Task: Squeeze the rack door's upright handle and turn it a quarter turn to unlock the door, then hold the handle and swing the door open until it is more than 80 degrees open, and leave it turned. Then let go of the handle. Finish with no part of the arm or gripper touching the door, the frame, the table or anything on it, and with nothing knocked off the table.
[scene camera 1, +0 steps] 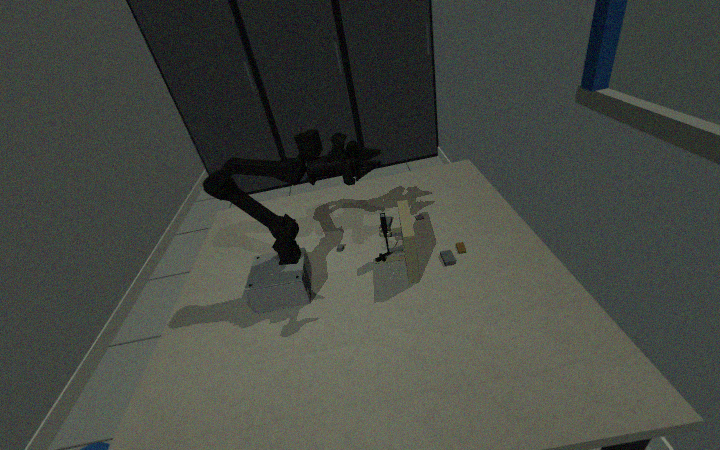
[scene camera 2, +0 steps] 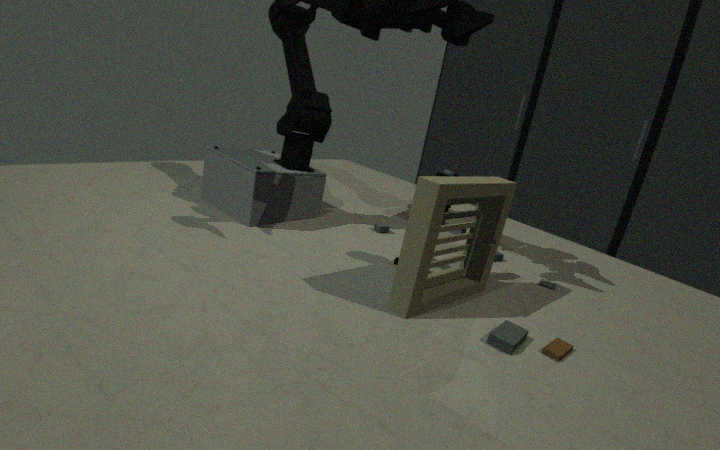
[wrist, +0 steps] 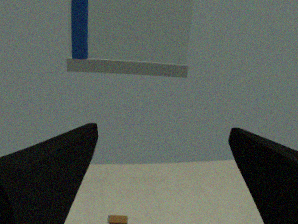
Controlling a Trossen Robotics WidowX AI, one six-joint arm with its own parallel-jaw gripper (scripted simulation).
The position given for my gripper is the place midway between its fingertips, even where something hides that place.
Observation:
My gripper [scene camera 1: 380,157] is open, with nothing in its grasp.
My gripper is seen too in the wrist view [wrist: 164,132].

